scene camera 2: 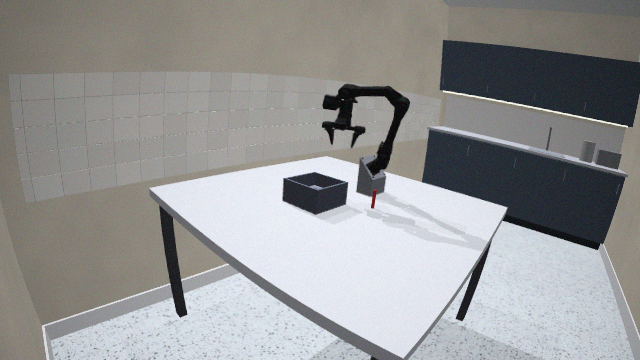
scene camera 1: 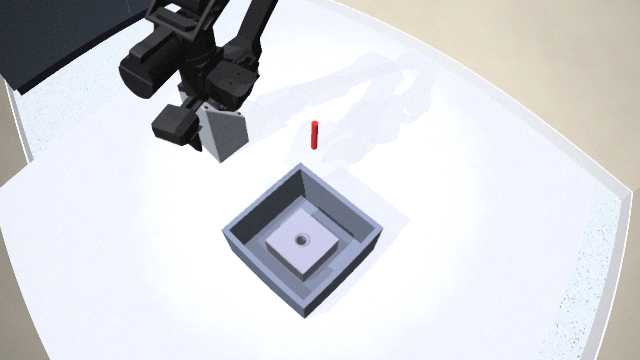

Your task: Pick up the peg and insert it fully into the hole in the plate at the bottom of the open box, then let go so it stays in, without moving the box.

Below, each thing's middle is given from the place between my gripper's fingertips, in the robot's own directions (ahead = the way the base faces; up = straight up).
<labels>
My gripper is now 17 cm short of the blue-grey box [scene camera 1: 358, 233] and 17 cm above it. The rest, counted from my hand: pale square plate [scene camera 1: 301, 244] (17 cm ahead, 19 cm below).
</labels>
